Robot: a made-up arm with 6 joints.
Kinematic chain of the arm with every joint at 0, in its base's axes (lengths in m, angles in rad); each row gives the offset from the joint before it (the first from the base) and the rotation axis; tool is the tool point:
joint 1: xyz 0 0 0.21 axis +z
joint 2: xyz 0 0 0 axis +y
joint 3: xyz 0 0 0.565 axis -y
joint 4: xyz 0 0 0 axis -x
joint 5: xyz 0.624 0 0 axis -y
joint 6: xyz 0 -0.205 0 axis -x
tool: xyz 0 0 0
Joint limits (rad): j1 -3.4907..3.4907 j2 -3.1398..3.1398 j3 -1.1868..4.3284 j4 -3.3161..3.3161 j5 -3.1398..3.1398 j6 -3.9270..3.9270
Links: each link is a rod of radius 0.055 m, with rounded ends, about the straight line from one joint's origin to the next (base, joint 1, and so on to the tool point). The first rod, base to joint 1, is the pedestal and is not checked.
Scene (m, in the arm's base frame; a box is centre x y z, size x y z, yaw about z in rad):
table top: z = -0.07
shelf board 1: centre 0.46 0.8 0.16 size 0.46 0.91 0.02 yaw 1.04
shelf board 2: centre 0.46 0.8 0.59 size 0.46 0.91 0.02 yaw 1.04
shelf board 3: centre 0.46 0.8 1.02 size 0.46 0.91 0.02 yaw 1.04
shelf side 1: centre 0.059 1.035 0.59 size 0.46 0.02 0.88 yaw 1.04
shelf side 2: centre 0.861 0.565 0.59 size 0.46 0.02 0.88 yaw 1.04
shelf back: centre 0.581 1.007 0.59 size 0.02 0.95 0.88 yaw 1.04
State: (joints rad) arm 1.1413 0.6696 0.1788 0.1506 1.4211 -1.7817
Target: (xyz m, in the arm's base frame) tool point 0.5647 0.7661 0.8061
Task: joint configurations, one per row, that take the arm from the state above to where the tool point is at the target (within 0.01 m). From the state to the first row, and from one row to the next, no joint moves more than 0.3 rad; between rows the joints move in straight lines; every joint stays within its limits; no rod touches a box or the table.
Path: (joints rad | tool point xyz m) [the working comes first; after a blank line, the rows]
Joints at the target: 1.1410 0.5970 0.6987 0.3268 1.4211 -1.7817
Straight joint move there: touches shelf board 2.

1: 1.1668 0.4634 -0.0757 0.0646 1.4211 -1.7817 | 0.5006 0.6504 0.4064
2: 1.1923 0.2573 -0.3302 -0.0214 1.4211 -1.7817 | 0.4346 0.5382 0.4069
3: 1.2178 0.0511 -0.5846 -0.1074 1.4211 -1.7817 | 0.3703 0.4155 0.3861
4: 1.2297 -0.0779 -0.3695 -0.0283 1.4211 -1.7817 | 0.3778 0.4517 0.5883
5: 1.2416 -0.2069 -0.1543 0.0508 1.4211 -1.7817 | 0.3575 0.4131 0.8062
6: 1.2080 0.0611 0.1300 0.1428 1.4211 -1.7817 | 0.4222 0.5404 0.8460
7: 1.1745 0.3291 0.4144 0.2348 1.4211 -1.7817 | 0.4928 0.6613 0.8454
8: 1.1410 0.5970 0.6987 0.3268 1.4211 -1.7817 | 0.5647 0.7661 0.8061

